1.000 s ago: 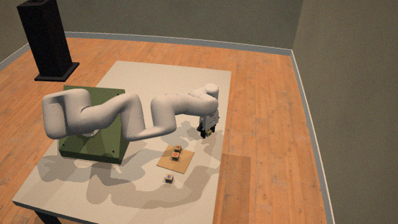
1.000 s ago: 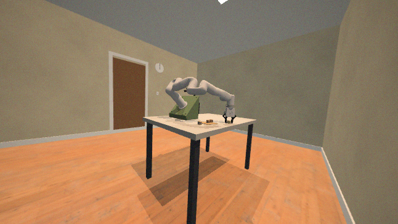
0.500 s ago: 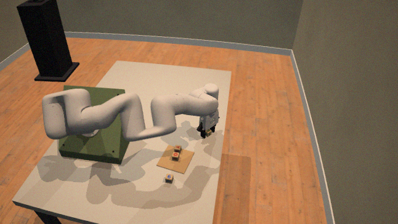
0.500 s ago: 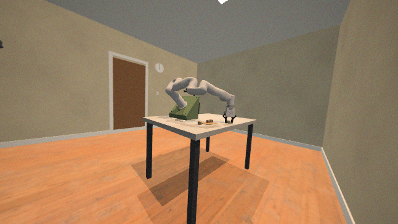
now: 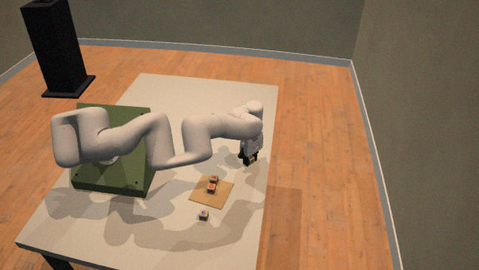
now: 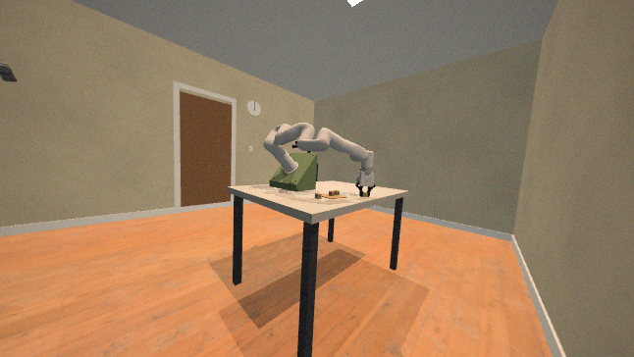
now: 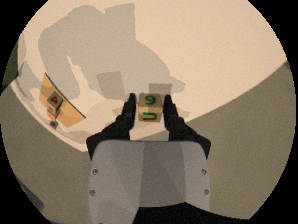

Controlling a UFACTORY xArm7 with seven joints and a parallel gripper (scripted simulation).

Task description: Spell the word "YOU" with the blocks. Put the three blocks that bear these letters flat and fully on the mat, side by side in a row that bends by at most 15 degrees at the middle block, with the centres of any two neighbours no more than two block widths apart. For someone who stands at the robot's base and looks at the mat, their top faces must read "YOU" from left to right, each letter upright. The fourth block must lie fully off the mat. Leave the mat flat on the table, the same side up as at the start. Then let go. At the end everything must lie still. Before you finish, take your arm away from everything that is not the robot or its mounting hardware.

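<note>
My gripper is now 180 mm to the left of the red block and 140 mm past it. From my hand the other things lie so: tan mat 180 mm to the right, 140 mm behind, 20 mm below.
</note>
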